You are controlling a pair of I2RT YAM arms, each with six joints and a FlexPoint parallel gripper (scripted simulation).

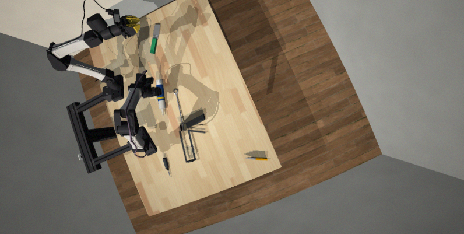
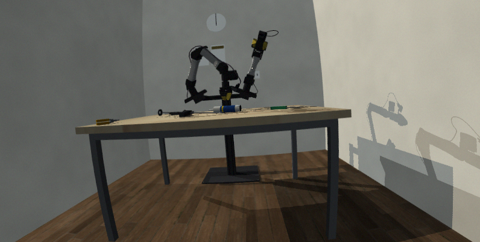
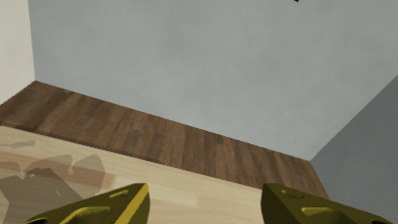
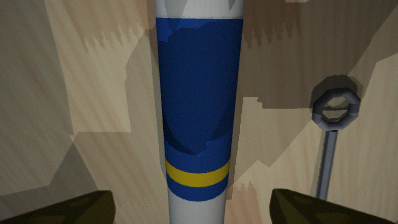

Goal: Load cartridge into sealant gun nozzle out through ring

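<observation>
The cartridge is 10 mm behind my right hand, 20 mm to the right of it and 80 mm below it. The rest, counted from my right hand: plunger rod 70 mm ahead, 180 mm to the right, 90 mm below; then thumb plate 30 mm ahead, 270 mm to the right, 80 mm below; then dark screwdriver 240 mm behind, 490 mm to the right, 90 mm below.
</observation>
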